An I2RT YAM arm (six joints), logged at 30 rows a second.
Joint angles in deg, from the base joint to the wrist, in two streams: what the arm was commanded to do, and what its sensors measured. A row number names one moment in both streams.
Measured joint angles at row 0:
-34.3 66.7 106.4 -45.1 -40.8 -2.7
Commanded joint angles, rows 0 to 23:
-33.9 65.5 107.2 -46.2 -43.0 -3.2
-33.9 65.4 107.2 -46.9 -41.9 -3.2
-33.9 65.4 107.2 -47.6 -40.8 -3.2
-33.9 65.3 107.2 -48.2 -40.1 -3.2
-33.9 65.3 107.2 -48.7 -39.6 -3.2
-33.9 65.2 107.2 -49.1 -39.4 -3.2
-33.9 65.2 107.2 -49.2 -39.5 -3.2
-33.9 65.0 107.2 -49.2 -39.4 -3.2
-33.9 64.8 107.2 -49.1 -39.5 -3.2
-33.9 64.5 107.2 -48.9 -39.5 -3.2
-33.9 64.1 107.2 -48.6 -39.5 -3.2
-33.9 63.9 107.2 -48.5 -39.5 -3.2
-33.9 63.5 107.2 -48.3 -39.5 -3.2
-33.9 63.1 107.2 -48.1 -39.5 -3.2
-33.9 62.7 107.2 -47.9 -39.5 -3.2
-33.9 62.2 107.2 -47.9 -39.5 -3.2
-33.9 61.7 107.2 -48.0 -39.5 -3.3
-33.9 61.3 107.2 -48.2 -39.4 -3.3
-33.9 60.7 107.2 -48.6 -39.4 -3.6
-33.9 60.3 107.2 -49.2 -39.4 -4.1
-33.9 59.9 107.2 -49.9 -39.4 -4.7
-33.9 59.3 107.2 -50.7 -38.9 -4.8
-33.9 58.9 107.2 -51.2 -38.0 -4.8
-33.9 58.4 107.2 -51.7 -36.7 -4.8
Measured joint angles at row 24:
-34.3 60.5 106.4 -51.5 -36.0 -3.6
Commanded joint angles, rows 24 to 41:
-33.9 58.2 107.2 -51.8 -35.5 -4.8
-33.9 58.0 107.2 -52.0 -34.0 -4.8
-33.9 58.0 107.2 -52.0 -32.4 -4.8
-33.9 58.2 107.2 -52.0 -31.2 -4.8
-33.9 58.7 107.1 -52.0 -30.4 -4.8
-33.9 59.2 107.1 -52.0 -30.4 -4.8
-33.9 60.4 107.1 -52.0 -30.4 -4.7
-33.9 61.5 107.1 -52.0 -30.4 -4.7
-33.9 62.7 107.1 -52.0 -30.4 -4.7
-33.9 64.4 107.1 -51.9 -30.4 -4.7
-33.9 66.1 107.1 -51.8 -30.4 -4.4
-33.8 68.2 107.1 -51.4 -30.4 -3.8
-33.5 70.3 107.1 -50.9 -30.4 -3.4
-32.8 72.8 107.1 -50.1 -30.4 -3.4
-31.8 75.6 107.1 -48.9 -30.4 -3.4
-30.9 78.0 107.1 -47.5 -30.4 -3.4
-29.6 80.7 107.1 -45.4 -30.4 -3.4
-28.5 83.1 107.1 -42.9 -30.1 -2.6
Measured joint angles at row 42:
-31.2 77.1 106.8 -45.8 -30.0 -4.0
